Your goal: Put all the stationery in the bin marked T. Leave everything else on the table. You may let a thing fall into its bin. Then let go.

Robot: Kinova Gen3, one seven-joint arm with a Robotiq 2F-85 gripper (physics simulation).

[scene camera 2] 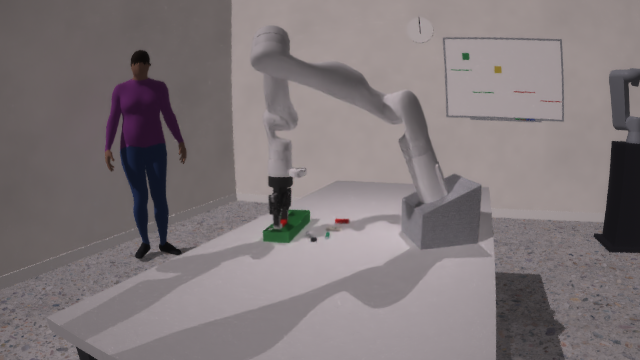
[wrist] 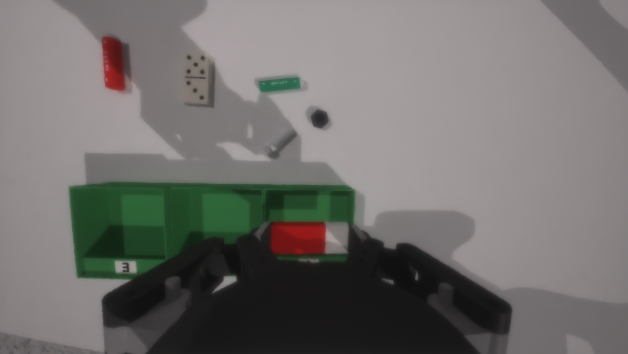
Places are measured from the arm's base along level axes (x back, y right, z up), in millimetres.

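Pixels of known places: gripper, between the fingertips: (scene camera 2: 280,224) (wrist: 310,234); arm's base, origin of its link: (scene camera 2: 433,196).
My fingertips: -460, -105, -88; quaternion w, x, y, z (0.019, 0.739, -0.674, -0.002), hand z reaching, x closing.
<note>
For each thing: its top centre in the pictures, then the offset to it from my fingertips, as dx, dy, dz. "spot": a spot on its surface instead.
- white block, centre of its top: (wrist: 310,240) (scene camera 2: 280,221) -2, +0, +8
- green three-part bin, centre of its top: (wrist: 213,236) (scene camera 2: 288,219) -14, +83, -7
- white label, centre of its top: (wrist: 308,264) -37, -4, -18
- label E, a spot on its surface: (wrist: 125,267) spot: -56, +163, -11
- red battery-like cylinder, centre of its top: (wrist: 106,58) (scene camera 2: 342,219) +135, +214, -32
- domino, centre of its top: (wrist: 195,77) (scene camera 2: 334,227) +130, +131, -39
- small green battery-like cylinder, centre of its top: (wrist: 281,82) (scene camera 2: 327,234) +136, +46, -36
- black hexagonal piece, centre of its top: (wrist: 320,118) (scene camera 2: 313,238) +107, +3, -37
- grey bolt-like piece, centre of its top: (wrist: 277,140) +79, +41, -32
A red and white block (scene camera 2: 284,222) (wrist: 298,238), which looks like an eraser, is held crosswise between the fingers of my gripper (scene camera 2: 280,225) (wrist: 310,234). The gripper is shut on it and points down, low over the end compartment of the green three-part bin (scene camera 2: 278,238) (wrist: 215,186). In the wrist view the block covers the front part of that compartment, and a white label (wrist: 308,260) under it is mostly hidden. The label E (wrist: 125,267) is on the compartment at the far left. The middle label is hidden behind the gripper.
Beyond the bin lie a red battery-like cylinder (scene camera 2: 342,220) (wrist: 113,64), a domino (scene camera 2: 332,229) (wrist: 197,80), a small green battery-like cylinder (scene camera 2: 327,234) (wrist: 279,84), a black hexagonal piece (scene camera 2: 313,239) (wrist: 319,118) and a grey bolt-like piece (wrist: 281,143). A person (scene camera 2: 143,115) stands left of the table.
</note>
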